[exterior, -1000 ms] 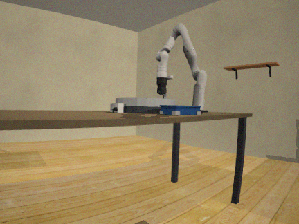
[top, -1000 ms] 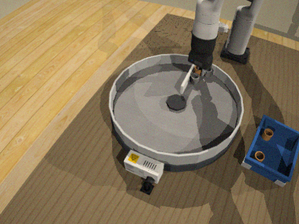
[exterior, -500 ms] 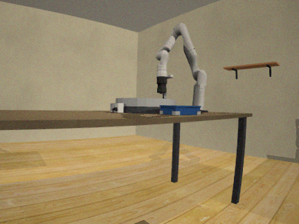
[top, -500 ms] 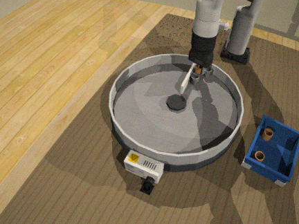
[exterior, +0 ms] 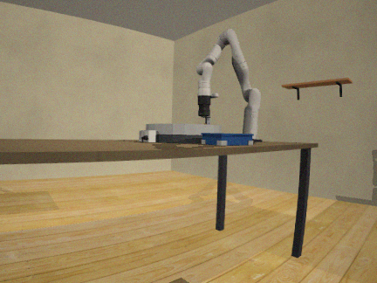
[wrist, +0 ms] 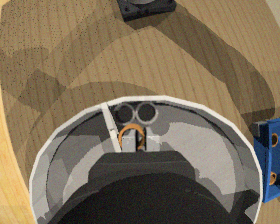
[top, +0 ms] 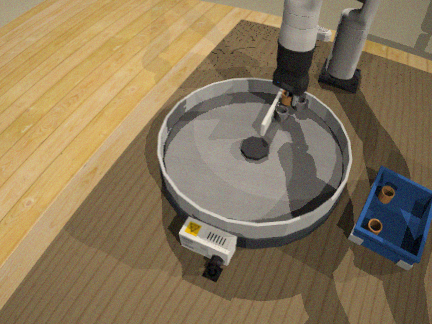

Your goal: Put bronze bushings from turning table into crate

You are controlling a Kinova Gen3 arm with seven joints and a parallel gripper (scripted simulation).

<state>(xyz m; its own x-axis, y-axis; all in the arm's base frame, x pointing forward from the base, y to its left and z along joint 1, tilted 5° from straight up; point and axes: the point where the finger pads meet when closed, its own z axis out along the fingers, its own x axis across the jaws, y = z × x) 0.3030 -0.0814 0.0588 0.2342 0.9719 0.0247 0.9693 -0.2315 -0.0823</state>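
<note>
Now: the blue crate 310 mm to the left of my hand, 170 mm ahead of it and 80 mm below it. From my hand the other things lie so: turning table 150 mm ahead, 50 mm below, 30 mm to the right.
</note>
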